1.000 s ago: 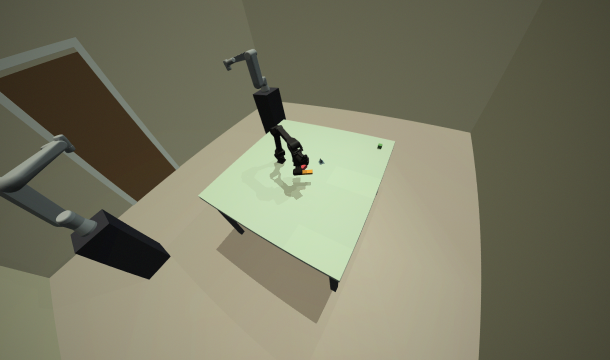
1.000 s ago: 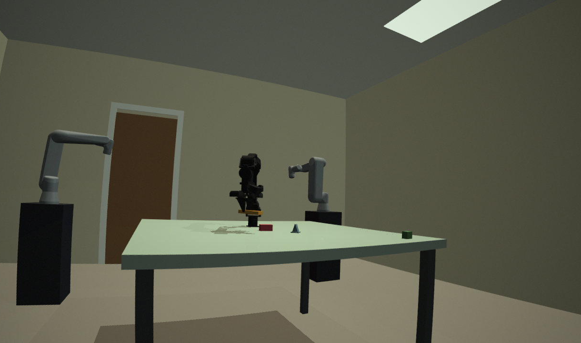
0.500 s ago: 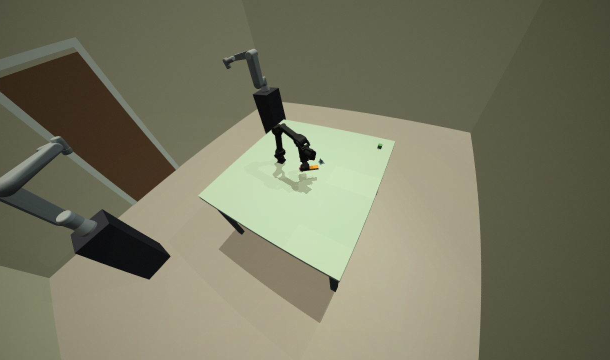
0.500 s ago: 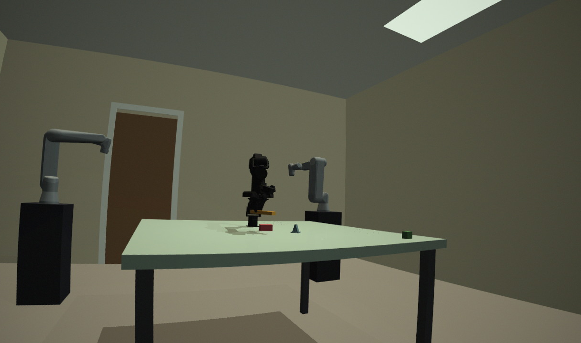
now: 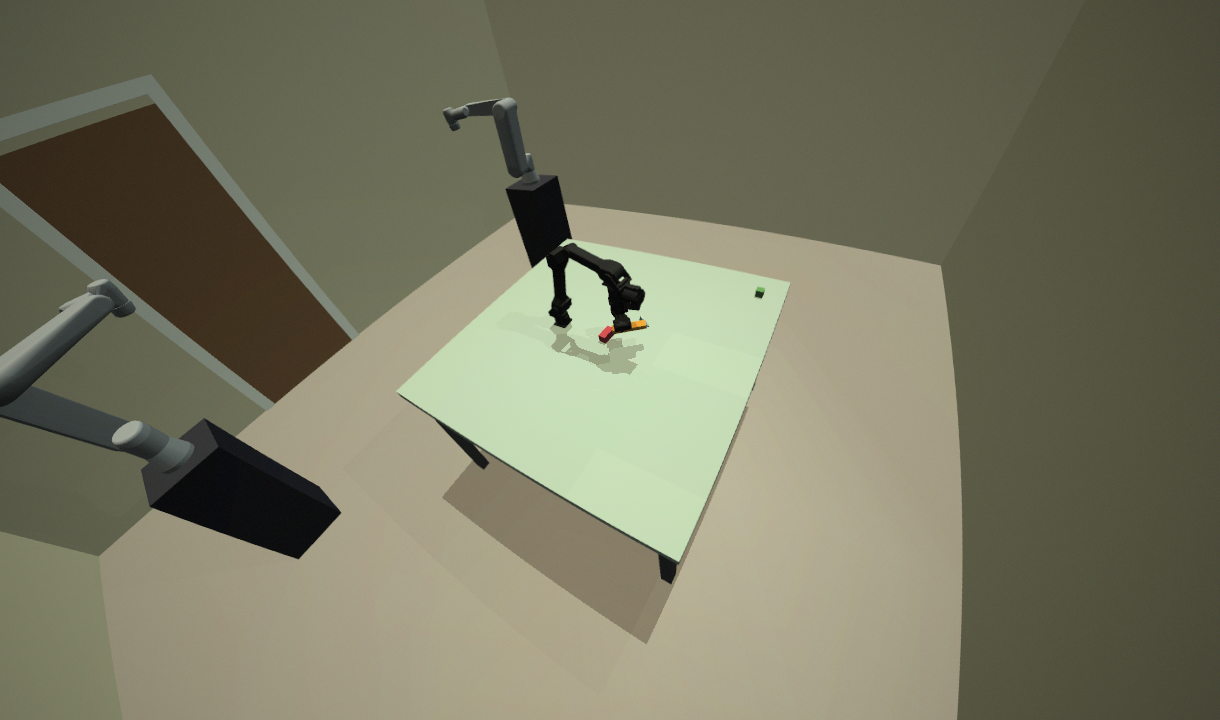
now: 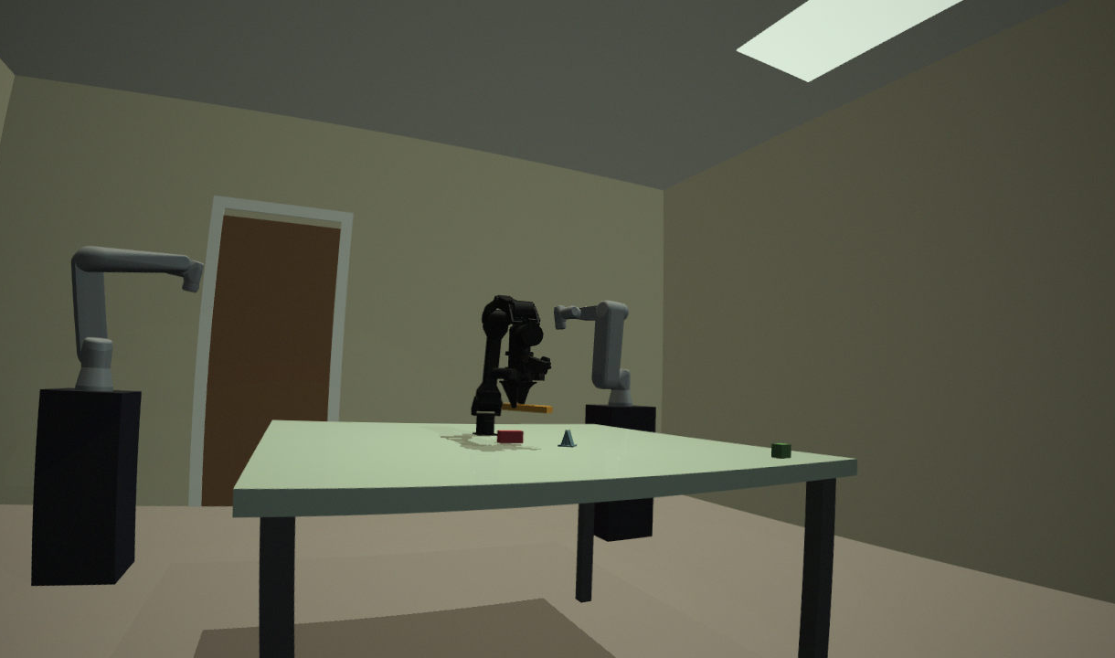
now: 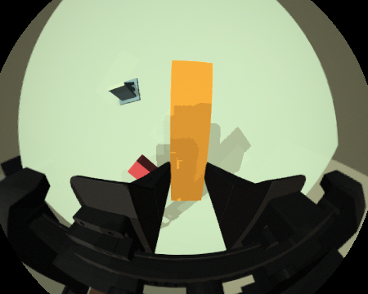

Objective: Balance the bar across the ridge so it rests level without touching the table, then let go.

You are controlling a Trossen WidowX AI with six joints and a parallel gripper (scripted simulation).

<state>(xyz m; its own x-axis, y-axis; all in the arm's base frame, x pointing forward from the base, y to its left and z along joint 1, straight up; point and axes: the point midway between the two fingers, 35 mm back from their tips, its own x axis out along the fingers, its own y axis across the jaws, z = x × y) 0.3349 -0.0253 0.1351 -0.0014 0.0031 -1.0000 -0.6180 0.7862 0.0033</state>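
Right now my gripper tip is 90 mm past the red block, 80 mm above it and 20 mm to the right of it. From my gripper tip the other things lie so: orange bar: 20 mm to the left, 20 mm ahead; green cube: 530 mm to the left, 410 mm ahead, 80 mm below.
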